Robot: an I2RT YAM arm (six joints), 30 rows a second.
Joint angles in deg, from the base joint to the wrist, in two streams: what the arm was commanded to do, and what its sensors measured. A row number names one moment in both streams.
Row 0, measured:
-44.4 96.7 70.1 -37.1 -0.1 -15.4
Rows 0 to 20, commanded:
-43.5 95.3 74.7 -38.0 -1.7 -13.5
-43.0 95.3 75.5 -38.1 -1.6 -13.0
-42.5 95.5 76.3 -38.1 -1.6 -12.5
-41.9 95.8 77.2 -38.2 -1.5 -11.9
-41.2 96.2 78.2 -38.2 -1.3 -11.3
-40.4 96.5 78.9 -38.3 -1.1 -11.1
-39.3 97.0 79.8 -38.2 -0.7 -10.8
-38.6 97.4 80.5 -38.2 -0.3 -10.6
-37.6 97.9 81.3 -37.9 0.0 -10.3
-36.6 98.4 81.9 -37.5 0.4 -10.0
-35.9 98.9 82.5 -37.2 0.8 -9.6
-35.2 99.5 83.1 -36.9 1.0 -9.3
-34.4 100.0 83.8 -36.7 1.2 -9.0
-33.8 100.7 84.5 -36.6 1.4 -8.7
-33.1 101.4 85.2 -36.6 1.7 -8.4
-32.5 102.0 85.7 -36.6 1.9 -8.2
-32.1 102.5 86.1 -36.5 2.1 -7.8
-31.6 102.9 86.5 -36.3 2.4 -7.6
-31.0 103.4 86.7 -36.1 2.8 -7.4
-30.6 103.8 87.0 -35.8 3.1 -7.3
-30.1 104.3 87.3 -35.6 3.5 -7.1
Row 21, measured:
-31.0 102.9 84.3 -37.1 1.7 -8.8
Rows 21 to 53, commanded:
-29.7 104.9 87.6 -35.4 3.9 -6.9
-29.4 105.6 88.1 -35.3 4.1 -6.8
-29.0 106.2 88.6 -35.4 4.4 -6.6
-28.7 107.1 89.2 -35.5 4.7 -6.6
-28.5 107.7 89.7 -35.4 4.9 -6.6
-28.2 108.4 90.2 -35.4 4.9 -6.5
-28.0 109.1 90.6 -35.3 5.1 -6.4
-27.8 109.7 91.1 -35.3 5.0 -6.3
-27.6 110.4 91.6 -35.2 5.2 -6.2
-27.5 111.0 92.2 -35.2 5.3 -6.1
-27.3 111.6 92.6 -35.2 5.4 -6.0
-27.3 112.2 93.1 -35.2 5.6 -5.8
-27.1 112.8 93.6 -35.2 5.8 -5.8
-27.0 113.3 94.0 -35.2 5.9 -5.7
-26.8 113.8 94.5 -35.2 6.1 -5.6
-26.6 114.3 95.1 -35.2 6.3 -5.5
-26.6 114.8 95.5 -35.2 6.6 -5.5
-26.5 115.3 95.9 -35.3 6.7 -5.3
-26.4 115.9 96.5 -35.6 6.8 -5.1
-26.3 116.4 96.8 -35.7 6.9 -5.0
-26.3 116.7 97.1 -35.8 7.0 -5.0
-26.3 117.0 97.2 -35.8 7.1 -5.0
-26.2 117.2 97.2 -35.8 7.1 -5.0
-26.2 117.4 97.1 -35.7 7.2 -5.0
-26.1 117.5 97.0 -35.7 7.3 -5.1
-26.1 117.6 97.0 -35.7 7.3 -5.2
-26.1 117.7 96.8 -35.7 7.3 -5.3
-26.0 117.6 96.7 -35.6 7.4 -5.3
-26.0 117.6 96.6 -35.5 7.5 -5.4
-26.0 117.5 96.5 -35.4 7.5 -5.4
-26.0 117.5 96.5 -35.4 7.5 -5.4
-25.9 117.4 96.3 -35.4 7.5 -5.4
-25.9 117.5 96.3 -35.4 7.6 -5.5
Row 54, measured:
-26.2 116.6 94.7 -36.6 6.7 -6.2
